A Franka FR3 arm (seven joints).
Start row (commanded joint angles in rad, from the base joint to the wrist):
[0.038 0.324 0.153 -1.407 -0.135 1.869 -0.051]
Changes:
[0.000 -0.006 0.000 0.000 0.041 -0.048 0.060]
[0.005 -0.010 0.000 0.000 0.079 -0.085 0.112]
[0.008 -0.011 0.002 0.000 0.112 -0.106 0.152]
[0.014 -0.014 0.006 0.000 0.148 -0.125 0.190]
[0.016 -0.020 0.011 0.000 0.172 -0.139 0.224]
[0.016 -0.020 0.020 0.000 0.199 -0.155 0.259]
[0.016 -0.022 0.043 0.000 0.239 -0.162 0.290]
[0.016 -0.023 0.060 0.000 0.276 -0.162 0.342]
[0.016 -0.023 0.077 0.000 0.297 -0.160 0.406]
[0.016 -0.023 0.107 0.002 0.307 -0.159 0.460]
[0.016 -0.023 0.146 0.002 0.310 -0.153 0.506]
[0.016 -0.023 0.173 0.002 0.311 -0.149 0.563]
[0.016 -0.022 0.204 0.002 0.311 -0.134 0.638]
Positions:
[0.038 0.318 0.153 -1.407 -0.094 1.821 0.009]
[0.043 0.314 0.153 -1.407 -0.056 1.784 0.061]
[0.046 0.313 0.155 -1.407 -0.023 1.763 0.101]
[0.052 0.310 0.159 -1.407 0.013 1.744 0.139]
[0.054 0.304 0.164 -1.407 0.037 1.730 0.173]
[0.054 0.304 0.173 -1.407 0.064 1.714 0.208]
[0.054 0.302 0.196 -1.407 0.104 1.707 0.239]
[0.054 0.301 0.213 -1.407 0.141 1.707 0.291]
[0.054 0.301 0.230 -1.407 0.162 1.709 0.355]
[0.054 0.301 0.260 -1.405 0.172 1.710 0.409]
[0.054 0.301 0.299 -1.405 0.175 1.716 0.455]
[0.054 0.301 0.326 -1.405 0.176 1.720 0.512]
[0.054 0.302 0.357 -1.405 0.176 1.735 0.587]

